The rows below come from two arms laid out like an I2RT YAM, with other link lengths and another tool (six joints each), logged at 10 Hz.
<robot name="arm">
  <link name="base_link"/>
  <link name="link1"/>
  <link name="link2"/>
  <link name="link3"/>
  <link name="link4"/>
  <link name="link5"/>
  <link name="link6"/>
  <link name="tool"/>
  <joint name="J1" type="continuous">
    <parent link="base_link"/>
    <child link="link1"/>
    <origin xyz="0 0 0.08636" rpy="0 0 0"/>
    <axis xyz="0 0 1"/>
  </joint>
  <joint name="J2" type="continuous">
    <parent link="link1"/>
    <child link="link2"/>
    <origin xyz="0.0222 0.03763 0.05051" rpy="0 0 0"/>
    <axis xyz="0 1 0"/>
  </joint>
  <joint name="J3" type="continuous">
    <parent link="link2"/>
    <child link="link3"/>
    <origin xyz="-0.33 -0.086 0" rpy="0 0 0"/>
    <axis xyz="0 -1 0"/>
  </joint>
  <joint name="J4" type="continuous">
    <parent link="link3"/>
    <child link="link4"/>
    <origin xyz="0.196 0.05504 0.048" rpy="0 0 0"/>
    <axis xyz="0 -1 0"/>
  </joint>
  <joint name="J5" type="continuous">
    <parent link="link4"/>
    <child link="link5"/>
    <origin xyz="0.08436 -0.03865 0.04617" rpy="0 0 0"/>
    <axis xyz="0 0 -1"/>
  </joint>
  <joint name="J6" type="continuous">
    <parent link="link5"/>
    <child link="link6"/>
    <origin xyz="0.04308 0 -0.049" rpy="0 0 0"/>
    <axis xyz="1 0 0"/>
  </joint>
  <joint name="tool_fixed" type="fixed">
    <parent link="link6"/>
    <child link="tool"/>
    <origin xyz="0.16 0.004 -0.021" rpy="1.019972 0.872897 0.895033"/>
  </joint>
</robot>
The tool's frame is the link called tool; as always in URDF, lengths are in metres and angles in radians. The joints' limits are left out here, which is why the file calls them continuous.
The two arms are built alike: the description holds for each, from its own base.
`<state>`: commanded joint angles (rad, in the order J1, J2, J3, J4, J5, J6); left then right.
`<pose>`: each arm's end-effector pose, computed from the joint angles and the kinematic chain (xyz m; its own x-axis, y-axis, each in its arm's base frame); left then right.
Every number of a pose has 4 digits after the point.
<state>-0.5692 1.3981 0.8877 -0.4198 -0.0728 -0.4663 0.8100 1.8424 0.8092 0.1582 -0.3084 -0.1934</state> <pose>0.2512 -0.1881 0.1638 -0.3451 0.3779 -0.8591 0.5740 0.8092 0.1254 0.2626 0.3187 0.0822 -0.6522 -0.0317 -0.7574 -0.5643 0.6874 0.4572</pose>
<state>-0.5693 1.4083 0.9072 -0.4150 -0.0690 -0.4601 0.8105 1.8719 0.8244 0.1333 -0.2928 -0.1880</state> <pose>0.2569 -0.1926 0.1683 -0.3321 0.3745 -0.8657 0.5784 0.8059 0.1268 0.2637 0.3159 0.0706 -0.6690 -0.0497 -0.7416 -0.5453 0.7109 0.4442</pose>
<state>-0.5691 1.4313 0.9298 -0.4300 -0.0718 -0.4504 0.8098 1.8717 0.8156 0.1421 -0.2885 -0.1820</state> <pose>0.2604 -0.1938 0.1669 -0.3377 0.3898 -0.8567 0.5843 0.8004 0.1339 0.2636 0.3144 0.0693 -0.6702 -0.0452 -0.7408 -0.5392 0.7156 0.4441</pose>
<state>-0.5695 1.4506 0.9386 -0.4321 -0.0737 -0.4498 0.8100 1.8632 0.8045 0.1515 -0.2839 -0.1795</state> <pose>0.2628 -0.1950 0.1638 -0.3461 0.3969 -0.8501 0.5854 0.7995 0.1350 0.2633 0.3129 0.0706 -0.6661 -0.0400 -0.7448 -0.5385 0.7167 0.4431</pose>
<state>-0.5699 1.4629 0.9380 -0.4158 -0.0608 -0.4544 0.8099 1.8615 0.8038 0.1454 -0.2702 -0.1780</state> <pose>0.2648 -0.1997 0.1622 -0.3478 0.3873 -0.8539 0.5893 0.7986 0.1222 0.2644 0.3102 0.0695 -0.6640 -0.0417 -0.7466 -0.5330 0.7267 0.4334</pose>
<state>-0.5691 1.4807 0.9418 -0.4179 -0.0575 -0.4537 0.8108 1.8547 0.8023 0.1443 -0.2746 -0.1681</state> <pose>0.2655 -0.2006 0.1577 -0.3597 0.3936 -0.8460 0.5924 0.7968 0.1189 0.2630 0.3108 0.0718 -0.6683 -0.0335 -0.7431 -0.5277 0.7254 0.4419</pose>
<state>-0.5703 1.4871 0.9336 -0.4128 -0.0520 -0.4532 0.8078 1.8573 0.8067 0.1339 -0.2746 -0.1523</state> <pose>0.2637 -0.2013 0.1537 -0.3665 0.3967 -0.8416 0.5974 0.7938 0.1140 0.2630 0.3095 0.0706 -0.6803 -0.0255 -0.7325 -0.5097 0.7345 0.4479</pose>
